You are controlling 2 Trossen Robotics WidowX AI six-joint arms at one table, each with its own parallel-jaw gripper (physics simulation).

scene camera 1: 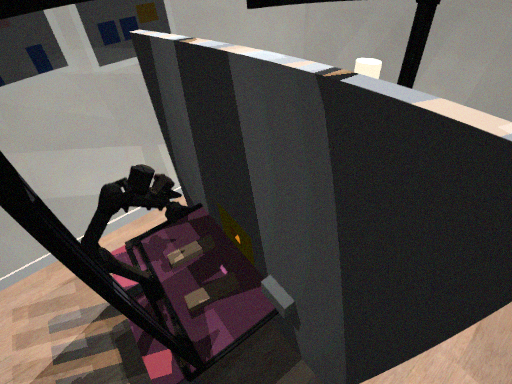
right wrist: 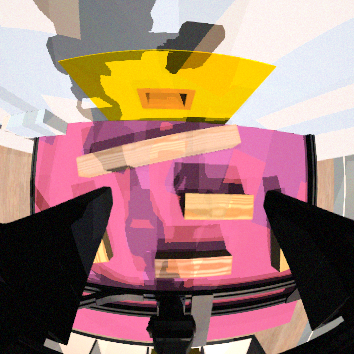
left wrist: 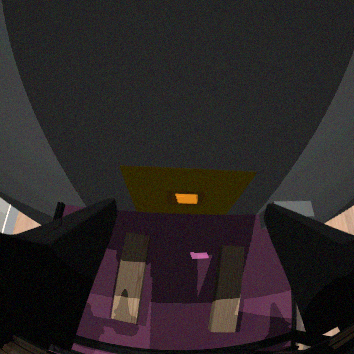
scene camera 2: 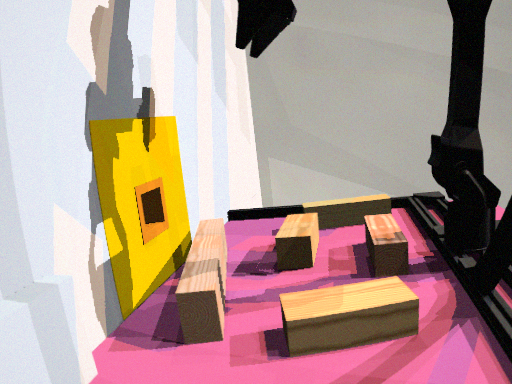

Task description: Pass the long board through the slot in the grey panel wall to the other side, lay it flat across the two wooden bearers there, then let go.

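Seen in the pictures: left gripper, fingertip midpoint: (scene camera 1: 186,202) (left wrist: 194,210); right gripper, fingertip midpoint: (right wrist: 191,197) (scene camera 2: 246,53); left arm's base at its link origin: (scene camera 1: 156,294); right arm's base at its link origin: (right wrist: 170,306) (scene camera 2: 471,245).
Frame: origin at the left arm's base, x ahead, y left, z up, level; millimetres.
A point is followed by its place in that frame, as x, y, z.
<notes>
The long board (scene camera 2: 202,270) {585, -135, 38} (right wrist: 160,150) {564, -28, 38} lies slightly askew on the pink mat, near the foot of the grey panel wall (scene camera 1: 290,165) {432, -354, 682} (left wrist: 175,90) {433, 13, 374}. The orange-rimmed slot (scene camera 1: 237,239) {434, -23, 61} (scene camera 2: 156,234) {485, -24, 53} (left wrist: 186,199) {440, -29, 63} (right wrist: 166,107) {485, -20, 57} is in a yellow panel low on the wall. On the other side, two wooden bearers (scene camera 1: 186,254) {204, 89, 19} (left wrist: 131,280) {231, 100, 19} lie roughly parallel, partly in shadow, with a gap between them. My left gripper (scene camera 1: 179,201) {276, 0, 401} (left wrist: 194,210) {276, 0, 401} is open and empty above that side. My right gripper (scene camera 2: 248,51) {634, 0, 281} (right wrist: 191,197) {634, 0, 281} is open and empty, high above the board's side.
Several shorter wooden blocks (scene camera 2: 350,315) {742, -212, 14} (right wrist: 218,206) {666, 87, 28} stand around the board's side of the mat (scene camera 2: 250,362) {652, -234, -19}. A grey block (scene camera 1: 277,296) {394, -359, 80} (right wrist: 37,122) {512, -285, 79} sits against the wall. A small pink patch (scene camera 1: 223,269) {311, -71, -19} (left wrist: 199,255) {308, -73, -19} lies between the bearers. Black rails edge the tabletop.
</notes>
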